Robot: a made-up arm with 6 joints.
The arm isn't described. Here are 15 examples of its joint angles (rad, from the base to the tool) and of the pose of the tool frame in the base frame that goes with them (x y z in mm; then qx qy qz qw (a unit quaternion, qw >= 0)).
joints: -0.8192 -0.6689 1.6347 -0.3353 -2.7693 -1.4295
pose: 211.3 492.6 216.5 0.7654 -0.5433 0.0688 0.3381
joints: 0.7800 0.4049 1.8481 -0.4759 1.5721 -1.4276
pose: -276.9 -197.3 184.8 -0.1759 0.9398 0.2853 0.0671
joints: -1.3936 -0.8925 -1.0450 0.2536 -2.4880 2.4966
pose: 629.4 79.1 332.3 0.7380 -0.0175 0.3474 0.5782
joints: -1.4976 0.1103 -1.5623 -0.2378 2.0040 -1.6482
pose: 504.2 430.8 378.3 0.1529 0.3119 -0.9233 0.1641
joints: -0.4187 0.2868 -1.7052 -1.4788 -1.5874 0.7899
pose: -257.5 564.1 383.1 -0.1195 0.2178 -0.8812 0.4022
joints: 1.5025 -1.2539 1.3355 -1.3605 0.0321 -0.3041
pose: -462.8 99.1 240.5 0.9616 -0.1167 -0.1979 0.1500
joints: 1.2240 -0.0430 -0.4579 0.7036 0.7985 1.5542
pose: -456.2 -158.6 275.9 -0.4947 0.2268 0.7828 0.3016
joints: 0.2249 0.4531 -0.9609 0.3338 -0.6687 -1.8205
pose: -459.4 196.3 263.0 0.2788 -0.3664 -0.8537 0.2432
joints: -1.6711 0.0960 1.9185 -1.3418 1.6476 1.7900
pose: 426.7 264.6 253.0 -0.6878 0.7086 -0.0749 0.1382
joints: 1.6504 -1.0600 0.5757 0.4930 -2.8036 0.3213
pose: -611.8 -146.7 253.3 0.7181 0.6929 -0.0179 0.0617
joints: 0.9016 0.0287 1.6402 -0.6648 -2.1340 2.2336
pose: -377.8 -199.8 222.1 -0.5112 0.7652 -0.0176 0.3909
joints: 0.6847 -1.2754 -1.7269 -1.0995 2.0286 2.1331
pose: -110.6 375.8 299.2 0.3499 0.1617 -0.1894 0.9031
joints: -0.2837 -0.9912 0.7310 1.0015 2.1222 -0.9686
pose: 123.7 584.2 247.6 0.9450 -0.3183 0.0037 0.0749
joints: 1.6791 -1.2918 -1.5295 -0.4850 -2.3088 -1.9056
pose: -442.7 62.3 412.5 -0.2514 0.5831 0.4302 0.6417
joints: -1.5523 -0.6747 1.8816 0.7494 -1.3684 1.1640
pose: 595.3 164.2 204.0 -0.4641 0.7203 0.5137 0.0434
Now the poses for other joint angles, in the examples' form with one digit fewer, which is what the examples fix.
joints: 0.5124 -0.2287 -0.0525 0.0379 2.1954 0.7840
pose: -432 226 136 0.143 0.698 0.669 0.211
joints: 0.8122 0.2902 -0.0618 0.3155 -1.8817 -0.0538
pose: -645 -152 282 -0.812 -0.381 0.172 0.408
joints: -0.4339 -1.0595 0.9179 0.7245 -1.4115 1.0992
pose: 362 487 257 -0.764 0.560 0.272 0.174
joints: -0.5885 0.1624 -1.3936 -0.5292 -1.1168 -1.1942
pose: -117 454 376 -0.121 0.261 0.339 0.896
